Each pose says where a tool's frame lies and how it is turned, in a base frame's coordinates. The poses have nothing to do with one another.
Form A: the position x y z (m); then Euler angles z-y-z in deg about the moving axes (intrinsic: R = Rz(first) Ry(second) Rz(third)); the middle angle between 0 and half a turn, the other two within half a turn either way.
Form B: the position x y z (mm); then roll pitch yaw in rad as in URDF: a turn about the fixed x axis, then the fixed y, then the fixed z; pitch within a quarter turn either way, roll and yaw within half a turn. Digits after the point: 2 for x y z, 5 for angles.
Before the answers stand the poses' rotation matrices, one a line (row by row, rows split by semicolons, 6 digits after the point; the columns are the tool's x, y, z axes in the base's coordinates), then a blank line. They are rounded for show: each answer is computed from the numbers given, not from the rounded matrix.
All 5 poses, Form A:
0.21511 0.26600 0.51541 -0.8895 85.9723 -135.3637
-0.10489 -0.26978 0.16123 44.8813 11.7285 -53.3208
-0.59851 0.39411 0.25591 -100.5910 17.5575 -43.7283
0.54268 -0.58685 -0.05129 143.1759 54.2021 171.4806
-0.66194 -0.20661 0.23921 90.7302 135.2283 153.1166
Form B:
-0.060882 0.038297 0.997410; -0.701743 -0.712261 -0.015486; 0.709824 -0.700869 0.070239
0.980335 0.134901 0.144034; -0.155565 0.977356 0.143439; -0.121423 -0.163025 0.979122
-0.806093 0.589186 -0.055445; -0.550177 -0.780627 -0.296524; -0.217989 -0.208521 0.953415
0.374264 0.662111 -0.649257; -0.465301 0.739710 0.486132; 0.802136 0.120158 0.584928
-0.460209 0.887765 -0.008975; 0.627383 0.332349 0.704226; 0.628171 0.318460 -0.709919

215.11 266.00 515.41 -1.47091 -0.78925 -1.65734
-104.89 -269.78 161.23 -0.16499 0.12172 -0.15737
-598.51 394.11 255.91 -0.21532 0.21975 -2.54269
542.68 -586.85 -51.29 0.20260 -0.93086 -0.89341
-661.94 -206.61 239.21 2.71991 -0.67920 2.20368

